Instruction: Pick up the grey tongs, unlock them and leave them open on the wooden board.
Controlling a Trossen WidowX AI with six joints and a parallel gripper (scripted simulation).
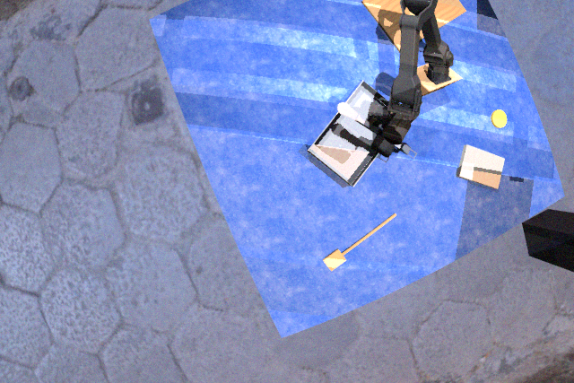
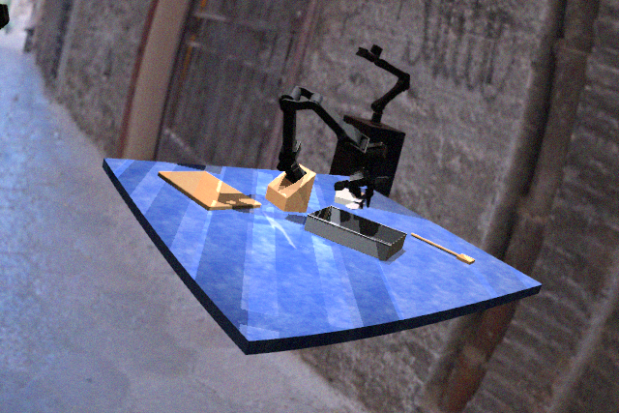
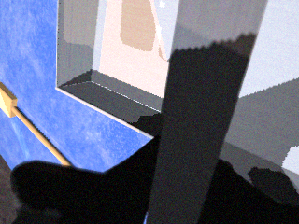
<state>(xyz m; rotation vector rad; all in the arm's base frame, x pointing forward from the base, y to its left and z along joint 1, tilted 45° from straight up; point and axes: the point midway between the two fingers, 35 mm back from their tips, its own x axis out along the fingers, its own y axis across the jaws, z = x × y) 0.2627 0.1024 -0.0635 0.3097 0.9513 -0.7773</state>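
Now: gripper tip 43 cm to the left of the wooden board, 37 cm past it and 9 cm above it. Also, from my gripper tip: white block: 38 cm behind, 23 cm to the left, 9 cm below; roasting tin: 7 cm below, 5 cm ahead, 4 cm to the right.
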